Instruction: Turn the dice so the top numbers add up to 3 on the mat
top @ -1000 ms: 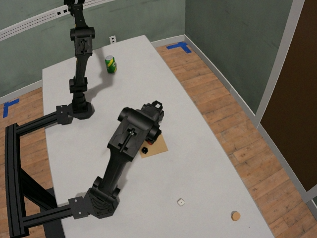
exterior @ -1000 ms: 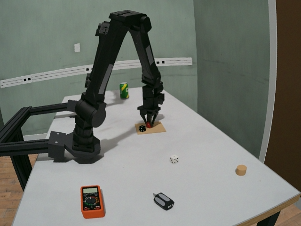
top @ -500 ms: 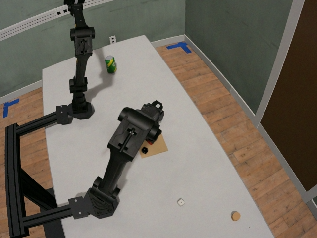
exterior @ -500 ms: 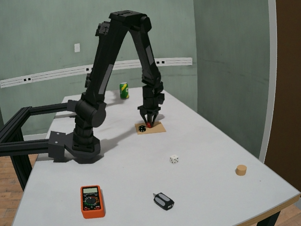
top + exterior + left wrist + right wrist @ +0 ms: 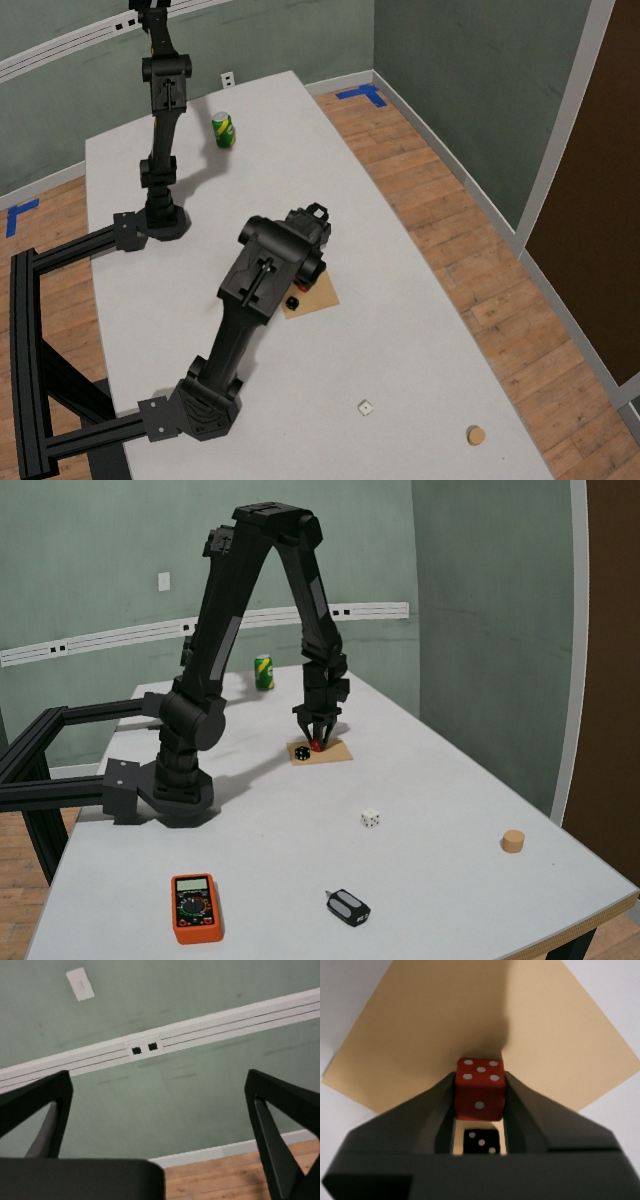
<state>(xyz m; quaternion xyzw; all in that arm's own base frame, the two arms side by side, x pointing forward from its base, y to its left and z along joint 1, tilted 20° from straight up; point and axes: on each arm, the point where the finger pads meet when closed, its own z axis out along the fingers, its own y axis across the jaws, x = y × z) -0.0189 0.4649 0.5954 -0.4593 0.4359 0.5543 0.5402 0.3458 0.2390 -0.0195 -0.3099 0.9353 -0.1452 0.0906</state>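
The red die lies right at my right hand. Also, from my right hand: black device (90 mm behind, 600 mm to the right); tan mat (20 mm below); cork cylinder (220 mm ahead, 540 mm to the right, 10 mm below).
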